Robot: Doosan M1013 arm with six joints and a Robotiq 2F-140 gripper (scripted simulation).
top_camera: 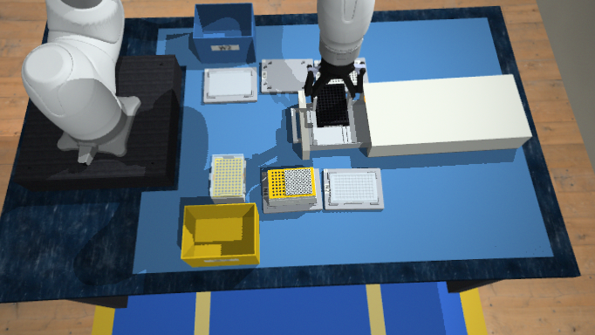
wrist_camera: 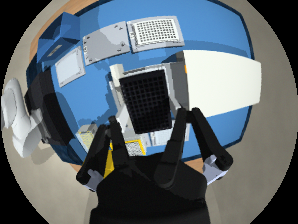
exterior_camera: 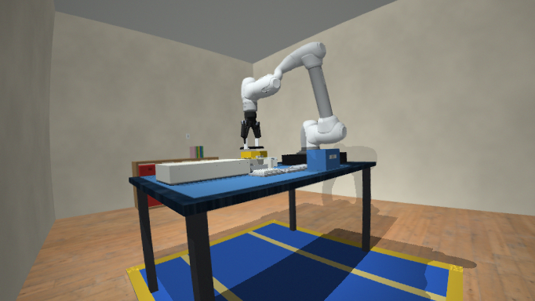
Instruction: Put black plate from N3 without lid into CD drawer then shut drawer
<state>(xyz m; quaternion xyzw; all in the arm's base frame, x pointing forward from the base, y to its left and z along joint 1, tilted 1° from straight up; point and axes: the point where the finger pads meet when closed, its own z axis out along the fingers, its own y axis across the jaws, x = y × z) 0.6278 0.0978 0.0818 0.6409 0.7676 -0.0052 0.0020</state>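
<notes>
The drawer is 30 mm ahead of my hand, 10 mm to the left of it and 140 mm below it. The rest, counted from my hand: white plate 30 mm ahead, 190 mm to the left, 150 mm below; then yellow rack 90 mm behind, 210 mm to the right, 110 mm below; then black plate 20 mm below.
</notes>
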